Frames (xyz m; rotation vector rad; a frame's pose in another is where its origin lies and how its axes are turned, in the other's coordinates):
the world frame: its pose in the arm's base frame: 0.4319 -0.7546 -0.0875 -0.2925 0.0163 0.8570
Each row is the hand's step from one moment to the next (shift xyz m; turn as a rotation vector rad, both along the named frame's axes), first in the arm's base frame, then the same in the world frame.
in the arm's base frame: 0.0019 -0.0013 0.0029 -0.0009 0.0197 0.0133
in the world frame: -0.0001 -0.0029 0.0022 0.0123 0.0095 0.0180
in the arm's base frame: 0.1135 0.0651 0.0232 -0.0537 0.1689 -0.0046
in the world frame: 0.1199 -0.0503 0.0276 0.0907 0.1455 0.0451
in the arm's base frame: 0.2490 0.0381 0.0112 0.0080 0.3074 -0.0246
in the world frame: 0.1904 -0.1652 -0.0049 0.2367 0.1899 0.0557
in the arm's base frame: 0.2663 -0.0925 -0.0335 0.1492 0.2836 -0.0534
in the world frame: 0.1107 -0.2477 -0.0837 0.3156 0.0769 0.0073
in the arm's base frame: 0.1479 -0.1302 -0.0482 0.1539 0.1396 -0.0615
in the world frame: 0.0069 -0.1789 -0.0954 0.2128 -0.0135 -0.0385
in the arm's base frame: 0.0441 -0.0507 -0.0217 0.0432 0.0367 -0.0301
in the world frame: -0.0058 -0.0589 -0.0386 0.0596 -0.0022 -0.0238
